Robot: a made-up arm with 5 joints. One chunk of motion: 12 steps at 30 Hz.
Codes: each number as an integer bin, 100 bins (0 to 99) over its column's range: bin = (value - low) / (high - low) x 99, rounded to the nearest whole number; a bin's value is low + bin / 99 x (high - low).
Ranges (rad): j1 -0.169..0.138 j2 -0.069..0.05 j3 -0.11..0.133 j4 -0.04..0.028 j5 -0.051..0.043
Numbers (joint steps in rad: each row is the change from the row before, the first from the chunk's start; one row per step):
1: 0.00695 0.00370 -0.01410 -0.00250 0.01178
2: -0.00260 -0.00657 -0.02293 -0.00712 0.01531
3: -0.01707 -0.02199 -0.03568 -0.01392 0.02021
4: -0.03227 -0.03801 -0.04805 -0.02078 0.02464
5: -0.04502 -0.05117 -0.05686 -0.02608 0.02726
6: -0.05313 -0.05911 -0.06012 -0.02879 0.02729
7: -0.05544 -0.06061 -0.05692 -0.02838 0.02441
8: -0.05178 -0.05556 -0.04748 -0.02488 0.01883
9: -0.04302 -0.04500 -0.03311 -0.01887 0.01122
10: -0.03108 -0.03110 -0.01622 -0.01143 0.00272
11: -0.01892 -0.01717 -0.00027 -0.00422 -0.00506
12: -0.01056 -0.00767 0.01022 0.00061 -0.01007
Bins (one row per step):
1: 57 60 39 55 66
2: 54 52 35 48 70
3: 49 39 30 38 75
4: 44 26 25 28 80
5: 40 15 22 20 82
6: 37 8 20 16 82
7: 37 7 22 17 79
8: 38 11 25 22 74
9: 41 20 31 31 66
10: 44 32 38 42 57
11: 48 43 45 52 48
12: 51 51 49 59 43

